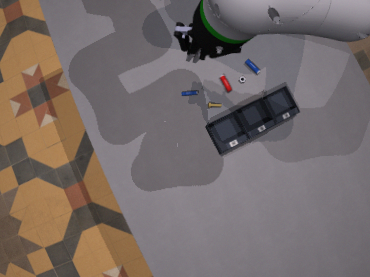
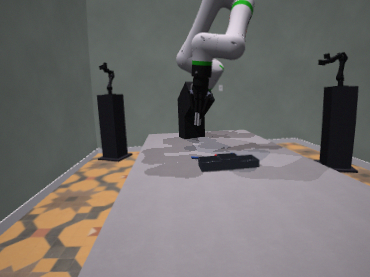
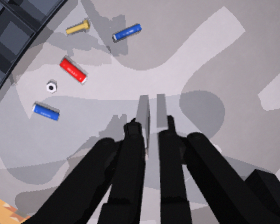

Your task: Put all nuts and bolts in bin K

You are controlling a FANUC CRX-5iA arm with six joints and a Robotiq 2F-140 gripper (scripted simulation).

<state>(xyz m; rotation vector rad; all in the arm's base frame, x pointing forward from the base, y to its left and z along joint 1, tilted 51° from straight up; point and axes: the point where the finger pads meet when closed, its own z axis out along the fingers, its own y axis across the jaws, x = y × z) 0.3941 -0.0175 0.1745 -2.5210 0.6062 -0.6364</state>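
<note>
The dark tray is 170 mm below my hand, 160 mm to the left of it and 120 mm ahead of it. From my hand the other things lie so: yellow bolt: 190 mm below, 80 mm ahead, 50 mm to the left; thin blue piece: 190 mm below, 40 mm ahead, 10 mm to the right; red cylinder: 190 mm below, 90 mm to the left, 20 mm ahead.
</note>
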